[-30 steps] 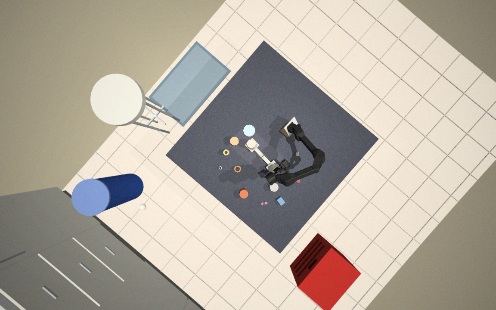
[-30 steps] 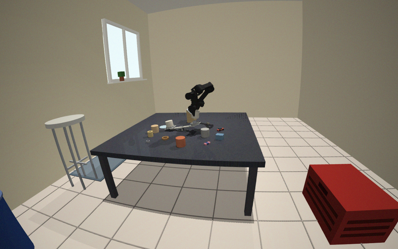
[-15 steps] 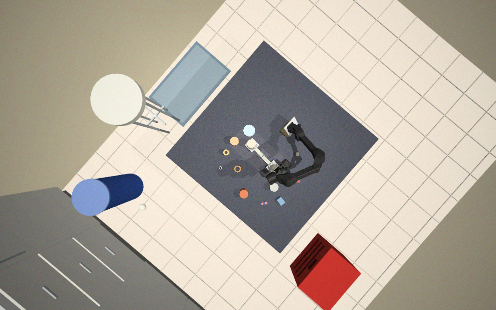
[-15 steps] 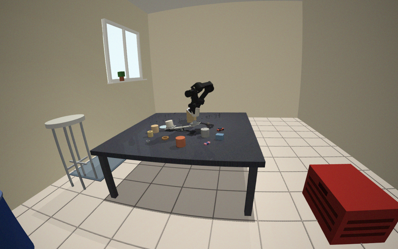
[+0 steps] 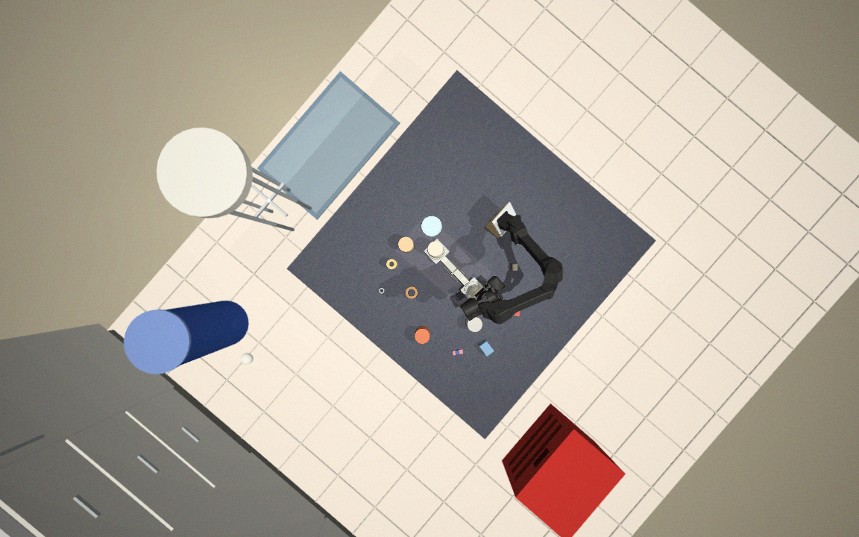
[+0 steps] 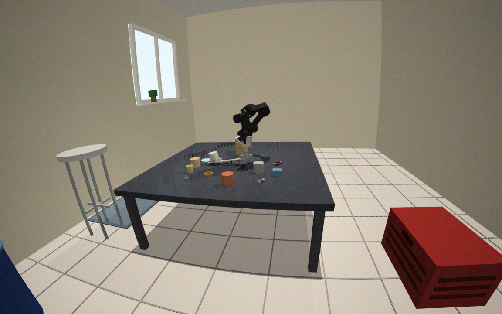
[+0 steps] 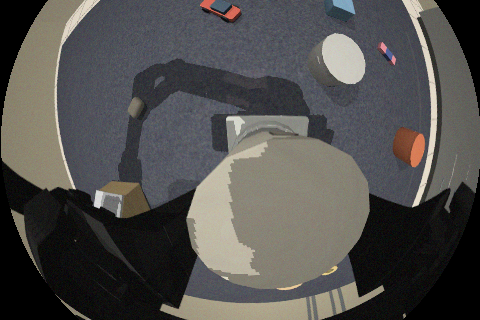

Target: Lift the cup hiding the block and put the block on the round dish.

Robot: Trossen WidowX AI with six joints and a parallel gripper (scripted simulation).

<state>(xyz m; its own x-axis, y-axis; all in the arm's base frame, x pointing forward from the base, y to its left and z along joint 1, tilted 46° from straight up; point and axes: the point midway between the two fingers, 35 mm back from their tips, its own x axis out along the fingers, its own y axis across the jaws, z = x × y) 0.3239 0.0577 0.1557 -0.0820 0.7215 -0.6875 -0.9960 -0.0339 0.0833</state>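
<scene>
Right now the cream cup is 20 mm to the left of my gripper tip and 10 mm above it. Also, from my gripper tip: grey cylinder 90 mm ahead, 110 mm to the left, 130 mm below; then red toy car 60 mm behind, 210 mm to the left, 160 mm below; then grey block 10 mm to the right, 80 mm below.
</scene>
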